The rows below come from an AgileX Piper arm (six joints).
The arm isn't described. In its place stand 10 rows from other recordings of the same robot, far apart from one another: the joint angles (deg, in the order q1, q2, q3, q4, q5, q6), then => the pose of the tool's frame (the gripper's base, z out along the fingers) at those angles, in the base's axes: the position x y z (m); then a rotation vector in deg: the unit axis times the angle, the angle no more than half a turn.
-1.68, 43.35, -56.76, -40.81, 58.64, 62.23 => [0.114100 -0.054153 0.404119 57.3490 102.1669 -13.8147]
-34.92, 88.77, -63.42, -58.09, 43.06, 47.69 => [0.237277 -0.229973 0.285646 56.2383 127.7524 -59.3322]
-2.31, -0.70, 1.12, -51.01, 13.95, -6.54 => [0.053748 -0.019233 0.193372 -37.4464 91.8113 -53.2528]
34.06, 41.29, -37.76, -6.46, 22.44, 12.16 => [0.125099 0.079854 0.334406 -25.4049 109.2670 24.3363]
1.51, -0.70, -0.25, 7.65, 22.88, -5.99 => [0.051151 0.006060 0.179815 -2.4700 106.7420 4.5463]
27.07, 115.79, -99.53, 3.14, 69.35, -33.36 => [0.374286 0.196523 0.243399 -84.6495 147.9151 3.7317]
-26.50, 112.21, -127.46, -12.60, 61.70, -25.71 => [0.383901 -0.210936 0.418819 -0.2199 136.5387 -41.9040]
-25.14, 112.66, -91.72, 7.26, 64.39, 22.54 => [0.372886 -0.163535 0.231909 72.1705 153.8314 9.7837]
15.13, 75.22, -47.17, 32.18, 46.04, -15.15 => [0.223581 0.096591 0.252196 -16.0939 154.6161 37.5252]
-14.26, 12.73, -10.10, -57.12, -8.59, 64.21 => [0.072860 -0.006740 0.266303 9.7527 82.4267 -0.4123]
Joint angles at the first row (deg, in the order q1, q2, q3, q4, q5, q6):
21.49, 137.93, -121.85, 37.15, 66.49, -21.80
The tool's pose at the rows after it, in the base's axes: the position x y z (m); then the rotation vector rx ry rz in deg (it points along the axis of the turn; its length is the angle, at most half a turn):
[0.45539 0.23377 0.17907 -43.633 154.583 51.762]
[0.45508 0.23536 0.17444 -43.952 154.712 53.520]
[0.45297 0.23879 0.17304 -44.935 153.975 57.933]
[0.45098 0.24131 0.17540 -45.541 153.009 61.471]
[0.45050 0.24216 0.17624 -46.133 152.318 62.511]
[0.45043 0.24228 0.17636 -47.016 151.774 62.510]
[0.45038 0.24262 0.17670 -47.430 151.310 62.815]
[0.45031 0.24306 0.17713 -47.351 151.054 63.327]
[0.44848 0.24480 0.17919 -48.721 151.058 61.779]
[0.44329 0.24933 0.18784 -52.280 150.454 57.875]
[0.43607 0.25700 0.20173 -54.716 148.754 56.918]
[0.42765 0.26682 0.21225 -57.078 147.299 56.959]
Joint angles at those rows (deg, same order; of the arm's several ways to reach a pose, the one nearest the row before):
21.49, 138.59, -121.86, 37.39, 66.49, -21.79
21.49, 139.22, -121.85, 38.66, 66.84, -22.50
21.49, 139.69, -121.85, 41.80, 67.99, -24.13
21.49, 139.69, -121.85, 44.29, 68.96, -25.22
21.49, 139.69, -121.85, 45.13, 69.17, -25.97
21.49, 139.69, -121.85, 45.25, 69.21, -26.71
21.49, 139.69, -121.85, 45.57, 69.21, -27.21
21.49, 139.69, -121.85, 45.98, 69.21, -27.35
21.89, 139.32, -121.85, 44.79, 69.21, -27.35
22.95, 138.01, -121.85, 41.86, 69.21, -27.44
24.16, 136.35, -121.85, 41.11, 69.30, -27.44
25.60, 135.13, -121.85, 40.97, 69.50, -27.43

